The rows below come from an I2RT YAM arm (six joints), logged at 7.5 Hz.
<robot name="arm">
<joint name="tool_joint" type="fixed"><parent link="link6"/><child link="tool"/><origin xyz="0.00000 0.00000 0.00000" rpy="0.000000 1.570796 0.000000"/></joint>
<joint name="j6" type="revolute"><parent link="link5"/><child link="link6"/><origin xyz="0.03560 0.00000 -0.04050" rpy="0.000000 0.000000 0.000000"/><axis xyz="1 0 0"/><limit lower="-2.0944" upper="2.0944"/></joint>
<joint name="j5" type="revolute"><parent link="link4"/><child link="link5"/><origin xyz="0.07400 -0.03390 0.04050" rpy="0.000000 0.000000 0.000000"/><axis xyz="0 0 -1"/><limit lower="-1.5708" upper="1.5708"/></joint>
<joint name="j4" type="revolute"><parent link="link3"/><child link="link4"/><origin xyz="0.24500 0.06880 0.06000" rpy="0.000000 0.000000 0.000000"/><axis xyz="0 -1 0"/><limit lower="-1.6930" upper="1.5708"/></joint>
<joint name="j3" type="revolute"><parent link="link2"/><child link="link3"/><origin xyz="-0.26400 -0.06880 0.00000" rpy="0.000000 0.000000 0.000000"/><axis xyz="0 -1 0"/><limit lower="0.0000" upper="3.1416"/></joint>
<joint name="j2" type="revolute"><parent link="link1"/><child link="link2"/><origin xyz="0.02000 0.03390 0.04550" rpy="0.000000 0.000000 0.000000"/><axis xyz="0 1 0"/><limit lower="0.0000" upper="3.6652"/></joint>
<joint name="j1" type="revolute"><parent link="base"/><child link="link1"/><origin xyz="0.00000 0.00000 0.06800" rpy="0.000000 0.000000 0.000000"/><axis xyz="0 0 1"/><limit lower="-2.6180" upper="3.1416"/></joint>
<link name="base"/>
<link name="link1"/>
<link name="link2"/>
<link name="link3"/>
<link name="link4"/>
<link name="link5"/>
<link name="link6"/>
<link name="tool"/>
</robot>
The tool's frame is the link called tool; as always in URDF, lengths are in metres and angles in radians.
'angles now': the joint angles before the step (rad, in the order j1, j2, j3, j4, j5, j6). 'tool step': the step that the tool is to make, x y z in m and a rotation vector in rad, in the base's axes. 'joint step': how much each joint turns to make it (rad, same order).
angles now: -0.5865 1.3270 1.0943 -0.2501 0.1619 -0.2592
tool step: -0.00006 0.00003 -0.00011 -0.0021 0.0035 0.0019
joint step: 0.0000 0.0000 -0.0001 -0.0011 0.0000 -0.0042
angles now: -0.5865 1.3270 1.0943 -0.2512 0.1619 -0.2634
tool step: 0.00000 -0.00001 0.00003 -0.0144 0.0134 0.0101
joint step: 0.0000 -0.0001 -0.0001 0.0004 0.0001 -0.0222
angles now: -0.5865 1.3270 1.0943 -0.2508 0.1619 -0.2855
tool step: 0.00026 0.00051 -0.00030 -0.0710 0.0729 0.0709
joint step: 0.0000 0.0000 0.0000 -0.0027 -0.0164 -0.1225
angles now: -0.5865 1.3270 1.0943 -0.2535 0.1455 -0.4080
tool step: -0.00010 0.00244 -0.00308 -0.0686 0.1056 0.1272
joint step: 0.0000 -0.0001 -0.0001 -0.0309 -0.0561 -0.1636
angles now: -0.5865 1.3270 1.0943 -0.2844 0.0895 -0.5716
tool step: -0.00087 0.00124 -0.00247 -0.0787 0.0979 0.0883
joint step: 0.0000 -0.0001 0.0000 -0.0259 -0.0157 -0.1484
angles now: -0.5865 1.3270 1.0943 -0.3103 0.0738 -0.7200
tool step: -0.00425 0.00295 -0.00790 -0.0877 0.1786 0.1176
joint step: 0.0000 0.0000 -0.0004 -0.0851 -0.0030 -0.2087
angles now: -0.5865 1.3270 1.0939 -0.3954 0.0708 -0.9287
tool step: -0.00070 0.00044 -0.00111 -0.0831 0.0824 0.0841
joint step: 0.0000 0.0000 -0.0001 -0.0125 0.0003 -0.1427
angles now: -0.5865 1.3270 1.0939 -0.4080 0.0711 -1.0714
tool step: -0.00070 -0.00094 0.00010 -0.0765 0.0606 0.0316
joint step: 0.0000 0.0000 0.0000 0.0003 0.0328 -0.0972
